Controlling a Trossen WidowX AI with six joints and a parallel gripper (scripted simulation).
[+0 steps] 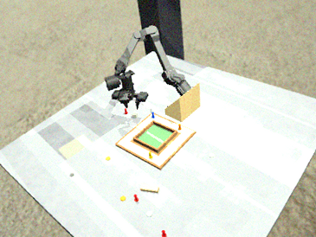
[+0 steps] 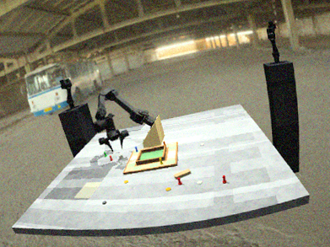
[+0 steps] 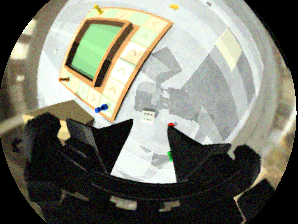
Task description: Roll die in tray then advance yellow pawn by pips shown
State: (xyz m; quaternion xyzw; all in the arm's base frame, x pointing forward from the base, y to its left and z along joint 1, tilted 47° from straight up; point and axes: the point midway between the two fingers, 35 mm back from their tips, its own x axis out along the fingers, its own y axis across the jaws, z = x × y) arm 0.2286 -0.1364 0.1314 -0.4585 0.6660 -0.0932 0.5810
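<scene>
Now: gripper tip 50 mm above the white die and 10 mm past it. From my gripper tip the other things lie so: green tray 220 mm to the left, 50 mm below, 40 mm ahead; blue pawn 100 mm to the left, 60 mm behind, 30 mm below; green pawn 140 mm to the right, 70 mm behind, 40 mm below.
</scene>
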